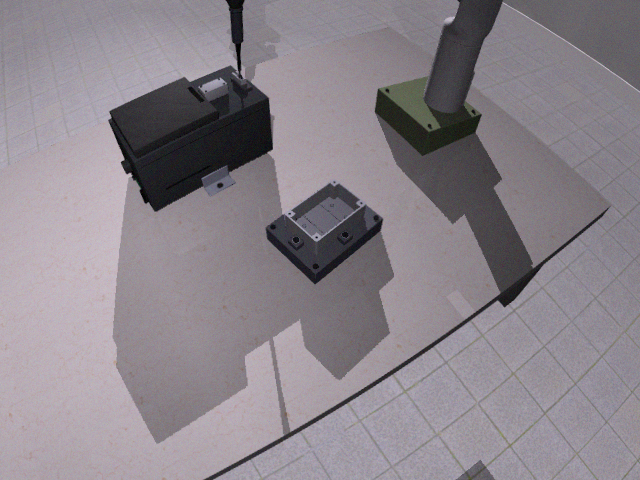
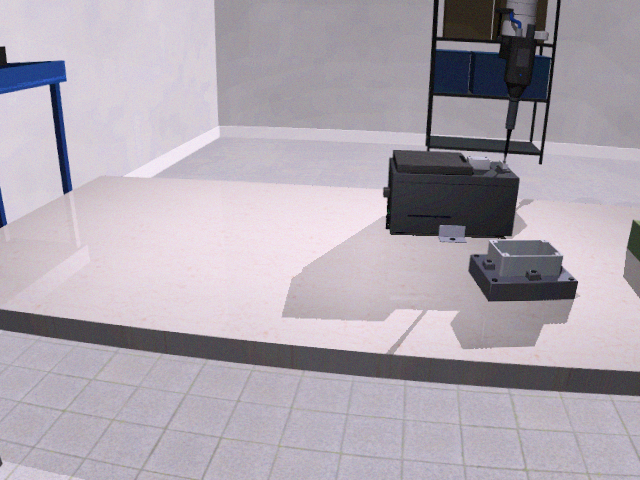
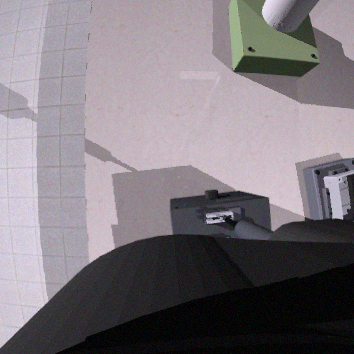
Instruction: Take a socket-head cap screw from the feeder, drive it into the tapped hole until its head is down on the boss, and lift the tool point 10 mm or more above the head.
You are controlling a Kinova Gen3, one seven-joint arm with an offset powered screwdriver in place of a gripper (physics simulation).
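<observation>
The dark screw feeder [image 1: 206,155] [image 2: 454,206] [image 3: 257,207] stands on the table, with a light block and a small pick-up fitting on its top. My screwdriver [image 1: 239,75] [image 2: 505,160] [image 3: 229,220] points down, its thin bit tip at the pick-up fitting. A gap between tip and fitting cannot be made out, and no screw can be told apart at the tip. The dark base plate [image 1: 315,273] [image 2: 532,291] [image 3: 313,195] carries a grey open-topped box and two small bosses with dark holes, a left boss [image 1: 295,241] [image 2: 488,264] and a right boss [image 1: 344,236] [image 2: 532,274].
A green block [image 1: 449,135] [image 2: 633,240] [image 3: 275,66] bearing a grey column stands beyond the base plate. A small metal bracket [image 1: 210,184] [image 2: 452,231] sits at the feeder's foot. A shelf rack [image 2: 429,118] and a blue bench [image 2: 31,77] stand in the background.
</observation>
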